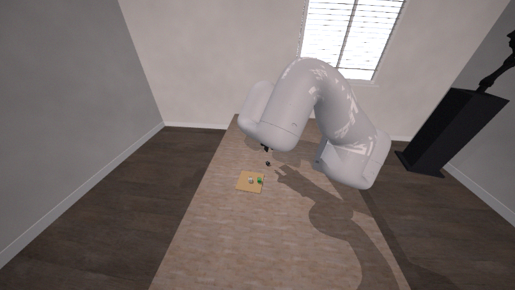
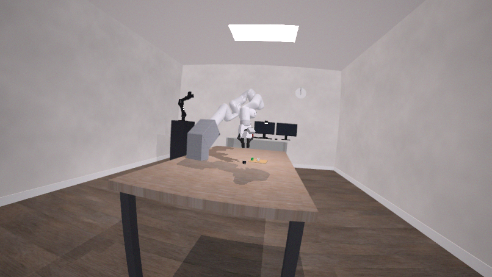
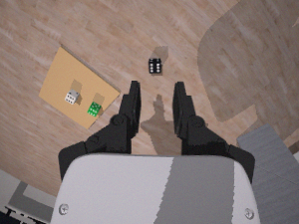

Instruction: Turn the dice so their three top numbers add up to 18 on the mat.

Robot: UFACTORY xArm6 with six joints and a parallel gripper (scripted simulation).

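The black die lies 13 cm below my hand. The rest, counted from my hand: mat: 17 cm to the left, 14 cm below, 6 cm ahead; white die: 17 cm to the left, 12 cm below, 6 cm ahead; green die: 16 cm to the left, 12 cm below, 1 cm ahead.
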